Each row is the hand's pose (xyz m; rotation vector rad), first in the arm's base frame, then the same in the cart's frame.
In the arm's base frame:
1: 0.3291 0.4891 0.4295 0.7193 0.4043 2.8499
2: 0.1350 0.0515 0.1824 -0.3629 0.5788 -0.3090
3: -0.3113 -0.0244 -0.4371 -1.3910 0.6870 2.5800
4: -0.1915 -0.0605 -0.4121 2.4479 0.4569 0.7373
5: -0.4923 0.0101 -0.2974 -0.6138 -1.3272 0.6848
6: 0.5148 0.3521 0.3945 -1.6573 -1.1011 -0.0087
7: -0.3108 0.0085 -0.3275 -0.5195 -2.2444 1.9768
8: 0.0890 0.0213 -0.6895 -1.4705 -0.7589 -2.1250
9: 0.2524 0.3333 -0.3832 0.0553 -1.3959 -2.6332
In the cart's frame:
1: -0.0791 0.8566 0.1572 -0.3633 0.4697 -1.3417
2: 0.0081 0.9741 -0.3613 0.3289 0.4241 1.6176
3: -0.4300 0.8765 -0.9835 0.7533 1.5591 -1.6875
4: -0.3840 0.9806 -0.9259 -1.2609 -1.4750 -0.7944
5: -0.3511 0.6593 -0.9916 1.6245 -1.5297 0.9852
6: -0.0118 1.0801 0.1564 0.4745 -1.5234 0.4840
7: -0.3675 0.8210 -0.9054 -1.3596 2.2084 -0.1145
8: -0.6399 1.2843 -0.8583 -0.1188 -0.2496 -0.6938
9: -0.6020 1.1710 -0.4071 0.6471 0.4400 -1.4338

